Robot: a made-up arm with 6 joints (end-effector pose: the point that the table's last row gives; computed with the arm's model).
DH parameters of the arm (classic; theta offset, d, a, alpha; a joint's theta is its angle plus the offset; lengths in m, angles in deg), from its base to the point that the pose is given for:
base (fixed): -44.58 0 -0.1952 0
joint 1: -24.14 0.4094 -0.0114 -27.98
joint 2: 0 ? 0.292 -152.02
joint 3: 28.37 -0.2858 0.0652 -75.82
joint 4: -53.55 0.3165 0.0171 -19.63
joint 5: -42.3 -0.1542 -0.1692 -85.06
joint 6: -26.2 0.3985 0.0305 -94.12
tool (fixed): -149.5 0.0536 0 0
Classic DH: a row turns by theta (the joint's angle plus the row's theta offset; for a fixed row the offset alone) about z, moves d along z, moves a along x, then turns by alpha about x.
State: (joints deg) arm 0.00 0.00 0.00 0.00 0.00 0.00
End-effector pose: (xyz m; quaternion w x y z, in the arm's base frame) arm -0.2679 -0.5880 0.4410 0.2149 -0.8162 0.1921 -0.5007
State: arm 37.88 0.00 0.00 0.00 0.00 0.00
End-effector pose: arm 0.2044 -0.5144 0.4410 0.3658 -0.8343 -0.0832 -0.4039
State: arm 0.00 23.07 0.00 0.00 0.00 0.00
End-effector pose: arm -0.0066 -0.5798 0.3100 0.3638 -0.8319 0.0952 -0.4081
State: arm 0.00 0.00 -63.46 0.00 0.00 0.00
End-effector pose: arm 0.1574 -0.4498 0.4410 0.4462 -0.7952 -0.2659 -0.3129
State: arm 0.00 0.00 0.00 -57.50 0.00 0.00
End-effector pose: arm -0.1741 -0.4500 0.1401 0.6362 -0.6099 0.2916 -0.3718
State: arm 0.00 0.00 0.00 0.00 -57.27 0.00
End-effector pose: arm -0.2698 -0.4804 0.0596 0.5703 -0.6539 0.4065 -0.2863
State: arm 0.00 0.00 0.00 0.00 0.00 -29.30
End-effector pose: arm -0.2969 -0.5892 0.4297 0.1543 -0.9225 0.2181 -0.2786
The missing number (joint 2, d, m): -0.2969
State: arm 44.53 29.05 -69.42 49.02 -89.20 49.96
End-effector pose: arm 0.5078 0.2481 0.0081 0.8006 -0.5650 -0.1374 0.1443
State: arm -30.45 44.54 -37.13 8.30 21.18 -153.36
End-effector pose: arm -0.0319 -0.5867 0.4322 0.3897 0.7959 0.0276 -0.4626
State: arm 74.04 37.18 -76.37 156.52 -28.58 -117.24
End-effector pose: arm 0.4251 -0.0324 0.5169 0.0736 0.7845 0.2852 0.5458
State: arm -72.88 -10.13 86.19 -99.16 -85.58 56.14
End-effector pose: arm -0.2593 -0.2633 0.3647 0.3348 0.6608 -0.0944 -0.6650
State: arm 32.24 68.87 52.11 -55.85 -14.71 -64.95
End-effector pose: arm 0.0319 -0.0327 -0.1139 0.5771 -0.6262 -0.1042 0.5138
